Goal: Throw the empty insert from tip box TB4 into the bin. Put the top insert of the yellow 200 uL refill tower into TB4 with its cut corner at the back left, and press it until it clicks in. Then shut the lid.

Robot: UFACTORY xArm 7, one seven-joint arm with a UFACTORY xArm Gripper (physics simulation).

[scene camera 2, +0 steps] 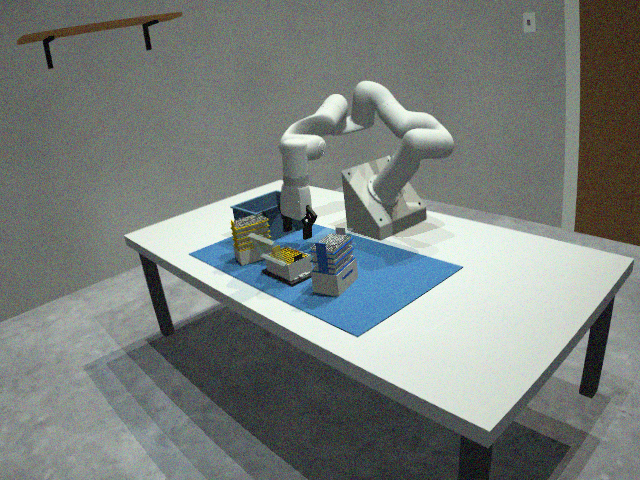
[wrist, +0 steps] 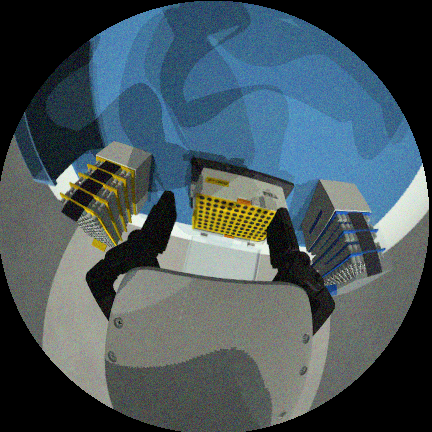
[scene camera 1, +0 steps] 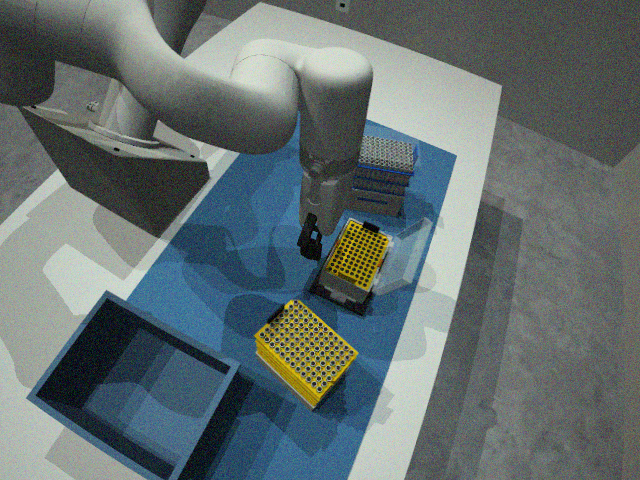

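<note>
Tip box TB4 [scene camera 1: 338, 283] [scene camera 2: 285, 270] [wrist: 245, 189] stands with its clear lid [scene camera 1: 405, 260] [wrist: 222, 257] open. The yellow insert [scene camera 1: 357, 254] [scene camera 2: 285, 254] [wrist: 231, 218] sits in it; its holes show dark, with no tips. The yellow refill tower [scene camera 1: 306, 346] [scene camera 2: 250, 238] [wrist: 102, 197] stands beside TB4, its top insert full of tips. The bin [scene camera 1: 206, 421] [scene camera 2: 264, 210] [wrist: 37, 160] is dark blue and open-topped. My gripper [scene camera 1: 311, 248] [scene camera 2: 297, 231] [wrist: 224, 210] is open and empty, above the mat and to the arm-base side of TB4. In scene camera 1 one finger is mostly hidden.
A blue refill tower [scene camera 1: 382, 178] [scene camera 2: 333, 268] [wrist: 345, 235] stands on the other side of TB4. A black holder [scene camera 1: 356, 308] [scene camera 2: 281, 279] lies under TB4. The blue mat [scene camera 1: 180, 273] [scene camera 2: 392, 279] bears the boxes. The raised lid stands on TB4's side away from the arm base [scene camera 2: 356, 206].
</note>
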